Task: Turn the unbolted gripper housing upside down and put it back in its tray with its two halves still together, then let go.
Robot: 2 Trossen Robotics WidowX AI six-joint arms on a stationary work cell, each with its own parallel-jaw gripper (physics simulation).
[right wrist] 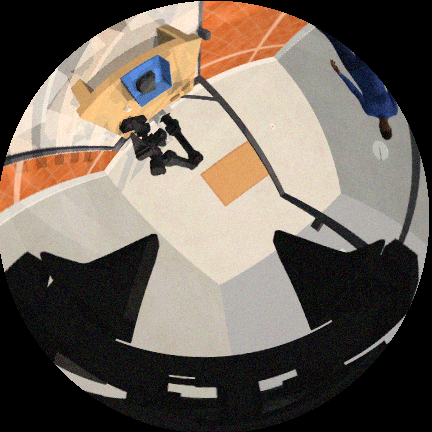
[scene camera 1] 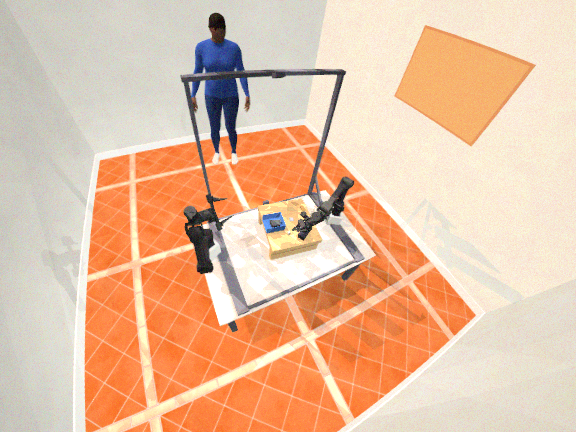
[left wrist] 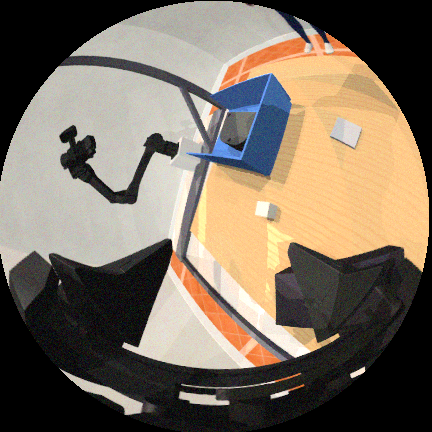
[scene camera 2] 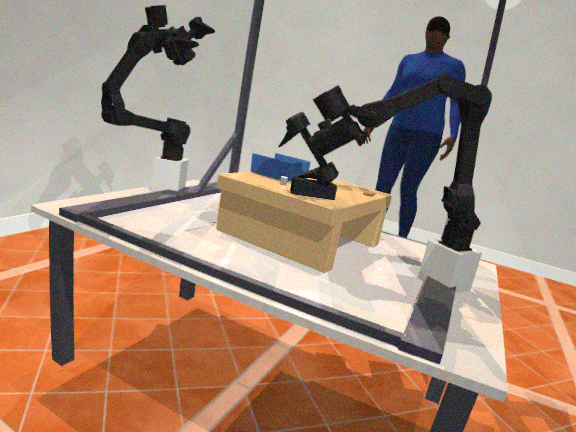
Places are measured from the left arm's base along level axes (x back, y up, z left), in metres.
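Pixels of known places: left gripper, fingertip midpoint: [right wrist: 131, 125] [scene camera 1: 294, 230] [left wrist: 232, 247] [scene camera 2: 288, 161]; right gripper, fingertip midpoint: [right wrist: 217, 238] [scene camera 1: 230, 207] [left wrist: 62, 147] [scene camera 2: 206, 37]; left arm's base, origin of the base link: [right wrist: 164, 116] [scene camera 1: 336, 212] [scene camera 2: 455, 246]; right arm's base, origin of the base link: [scene camera 1: 208, 244] [left wrist: 174, 150] [scene camera 2: 171, 158].
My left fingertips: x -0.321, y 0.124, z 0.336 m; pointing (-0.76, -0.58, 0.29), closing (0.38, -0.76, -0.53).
Ahead of a thing's pixels: the offset from my left fingertips to its top centre. "*": to the spot under its first point.
The dark grey gripper housing @(dy -0.031, dx -0.133, dz -0.064 m) [scene camera 1: 275, 223] [left wrist: 239, 130] [right wrist: 146, 82] lies inside the blue tray @(dy -0.011, dx -0.147, dz -0.067 m) [scene camera 2: 272, 166] [left wrist: 272, 130] on the wooden bench. Its seam and which side is up are too small to tell; in scene camera 2 the tray walls hide it. My left gripper [scene camera 2: 287, 162] [left wrist: 232, 247] is open and empty, low over the bench and apart from the tray. One of its fingers is close above a dark block @(dy -0.033, dx +0.074, dz -0.041 m) [scene camera 2: 314, 189] [left wrist: 295, 307]; whether they touch is unclear. My right gripper [scene camera 1: 229, 207] [scene camera 2: 205, 38] [right wrist: 217, 238] is open and empty, high up and far from the tray.
The wooden bench [scene camera 2: 280, 230] [left wrist: 320, 190] stands on the white table. A small white cube @(dy -0.048, dx -0.032, dz -0.017 m) [scene camera 2: 283, 180] [left wrist: 265, 210] and a flat light square @(* dy -0.065, dx -0.027, dz -0.143 m) [left wrist: 346, 133] lie on it near the tray. A dark frame rises around the table. A person [scene camera 1: 221, 70] [scene camera 2: 430, 95] stands behind.
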